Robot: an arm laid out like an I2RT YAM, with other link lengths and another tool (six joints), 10 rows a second.
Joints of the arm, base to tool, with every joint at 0 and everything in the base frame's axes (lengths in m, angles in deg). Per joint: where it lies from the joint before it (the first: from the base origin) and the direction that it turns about. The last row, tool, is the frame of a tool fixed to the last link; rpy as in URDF.
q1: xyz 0 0 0.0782 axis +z
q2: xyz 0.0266 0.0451 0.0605 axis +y
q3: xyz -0.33 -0.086 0 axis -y
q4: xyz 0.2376 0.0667 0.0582 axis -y
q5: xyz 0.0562 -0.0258 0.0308 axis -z
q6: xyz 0.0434 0 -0.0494 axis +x
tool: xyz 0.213 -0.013 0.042 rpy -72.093 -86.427 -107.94
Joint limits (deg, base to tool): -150..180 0..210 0..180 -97..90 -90..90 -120..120
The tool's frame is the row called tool.
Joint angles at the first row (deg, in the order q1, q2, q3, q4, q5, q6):
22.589, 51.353, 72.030, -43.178, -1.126, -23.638
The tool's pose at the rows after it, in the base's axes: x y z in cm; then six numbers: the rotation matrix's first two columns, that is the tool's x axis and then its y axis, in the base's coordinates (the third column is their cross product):
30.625 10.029 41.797 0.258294 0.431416 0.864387 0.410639 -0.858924 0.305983
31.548 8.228 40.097 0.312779 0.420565 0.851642 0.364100 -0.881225 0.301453
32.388 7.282 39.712 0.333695 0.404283 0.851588 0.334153 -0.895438 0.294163
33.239 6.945 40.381 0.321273 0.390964 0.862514 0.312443 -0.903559 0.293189
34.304 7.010 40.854 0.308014 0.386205 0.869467 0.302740 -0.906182 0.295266
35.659 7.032 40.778 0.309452 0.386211 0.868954 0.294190 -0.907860 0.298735
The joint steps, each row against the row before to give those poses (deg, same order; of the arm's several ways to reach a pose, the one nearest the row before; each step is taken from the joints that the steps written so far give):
-4.454, -0.176, -2.734, 0.503, 2.059, 1.007
-2.957, 0.460, -2.010, 0.590, 0.650, 0.347
-1.988, 0.831, -0.545, 1.048, -0.108, 0.394
-0.833, 0.742, -0.002, 2.099, 0.020, 0.261
-0.217, 1.312, 0.001, 2.339, 0.066, 0.023
-0.111, 2.012, 0.001, 2.098, 0.436, -0.023

